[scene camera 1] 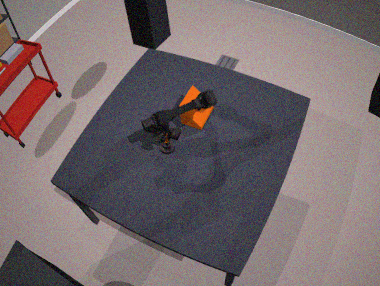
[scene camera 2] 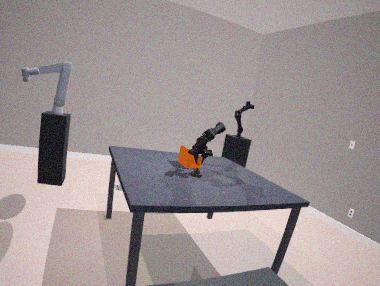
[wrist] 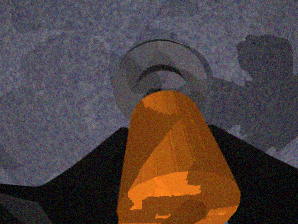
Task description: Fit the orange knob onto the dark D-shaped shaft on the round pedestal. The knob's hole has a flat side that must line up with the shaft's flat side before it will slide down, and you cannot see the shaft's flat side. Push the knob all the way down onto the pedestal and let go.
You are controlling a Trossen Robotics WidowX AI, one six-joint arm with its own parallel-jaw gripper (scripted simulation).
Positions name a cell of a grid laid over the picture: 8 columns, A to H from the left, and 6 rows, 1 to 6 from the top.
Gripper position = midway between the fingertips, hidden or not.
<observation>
My gripper (wrist: E4) holds an orange knob (wrist: E5). I also see a round pedestal (wrist: E2).
</observation>
